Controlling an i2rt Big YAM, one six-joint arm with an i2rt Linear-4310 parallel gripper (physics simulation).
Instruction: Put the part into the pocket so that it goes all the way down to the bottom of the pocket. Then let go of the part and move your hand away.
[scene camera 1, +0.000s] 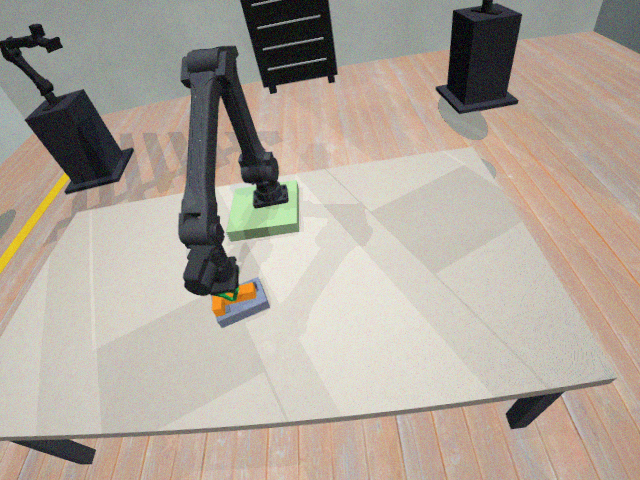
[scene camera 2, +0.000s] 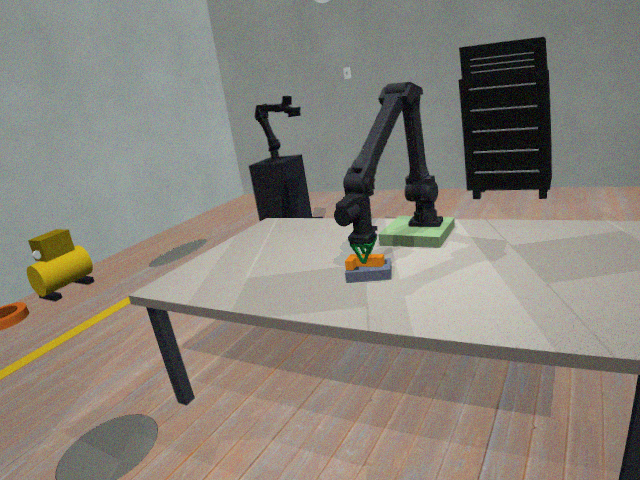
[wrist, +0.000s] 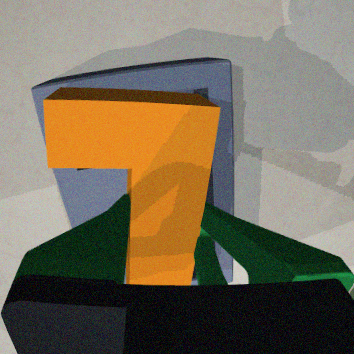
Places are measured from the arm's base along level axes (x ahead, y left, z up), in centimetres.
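Pixels of known places: gripper, fingertip midpoint: (scene camera 1: 233, 295) (scene camera 2: 365, 260) (wrist: 161, 208); arm's base, link origin: (scene camera 1: 271, 197) (scene camera 2: 426, 223).
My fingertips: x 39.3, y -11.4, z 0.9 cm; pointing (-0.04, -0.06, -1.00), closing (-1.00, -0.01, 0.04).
For each thing: its top centre in the pictures, then the offset to it from my fingertips. Level surfaces: height alone.
- orange L-shaped part, top centre: (wrist: 128, 238) (scene camera 1: 232, 296) (scene camera 2: 364, 257) dx +1.5, dy +0.4, dz +1.9 cm
- blue-grey block, top centre: (wrist: 152, 208) (scene camera 1: 238, 298) (scene camera 2: 368, 264) dx +0.2, dy +0.9, dz -1.3 cm
- pale table, surface height: dz -5.0 cm
The orange L-shaped part (scene camera 1: 247, 290) (scene camera 2: 376, 259) (wrist: 125, 132) is over the blue-grey block (scene camera 1: 245, 313) (scene camera 2: 368, 275) (wrist: 150, 78) that has the pocket. My gripper (scene camera 1: 232, 296) (scene camera 2: 363, 259) (wrist: 161, 208) is shut on the part's long leg with its green fingers. In scene camera 2 the part stands above the block's top and looks about level. Whether it touches the rim, I cannot tell. In the wrist view the end of the short leg reaches past the block's left edge. Dark strips of the pocket show at the part's upper right corner and along its right side. The part hides most of the pocket.
The block rests on the pale table (scene camera 1: 387, 351) (scene camera 2: 465, 310). The arm's base stands on a green slab (scene camera 1: 263, 219) (scene camera 2: 410, 238) behind the block. A black drawer cabinet (scene camera 1: 292, 46) (scene camera 2: 506, 118) and a pedestal with another arm (scene camera 1: 77, 139) (scene camera 2: 281, 188) stand beyond the table.
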